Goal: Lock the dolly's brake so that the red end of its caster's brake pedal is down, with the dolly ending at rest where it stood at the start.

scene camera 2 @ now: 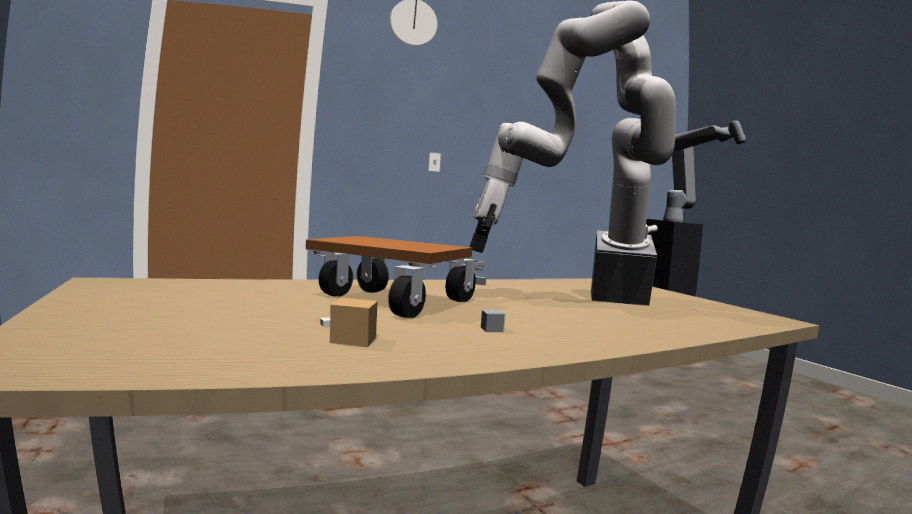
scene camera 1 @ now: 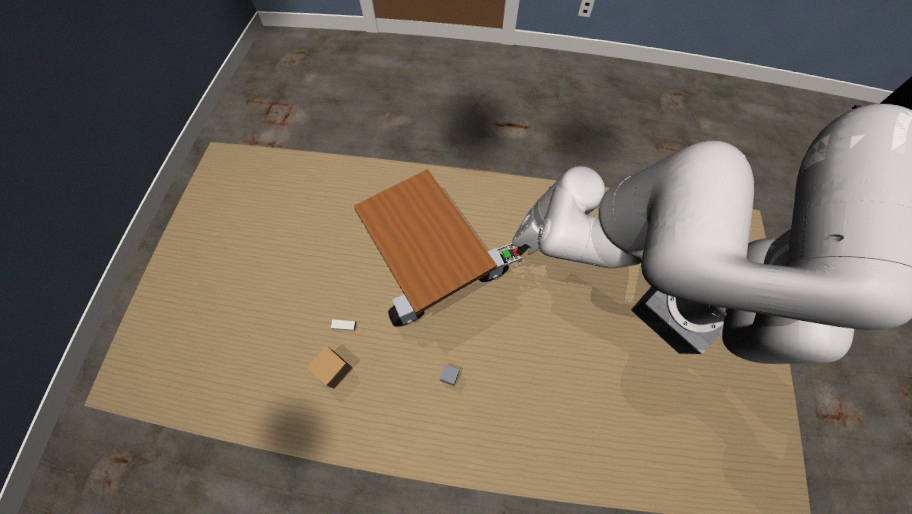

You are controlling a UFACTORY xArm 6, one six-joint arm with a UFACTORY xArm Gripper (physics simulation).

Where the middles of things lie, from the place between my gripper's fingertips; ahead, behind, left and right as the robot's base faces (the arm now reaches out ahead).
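My gripper is 50 mm above the dolly (scene camera 1: 431, 251), 30 mm to the right of it and 190 mm short of it. Going by their middles, the dolly is the nearest to my gripper of the things named here. Then there is the orange-brown block (scene camera 2: 353, 322), which is 80 mm below my hand, 330 mm to the left of it and 370 mm ahead of it.
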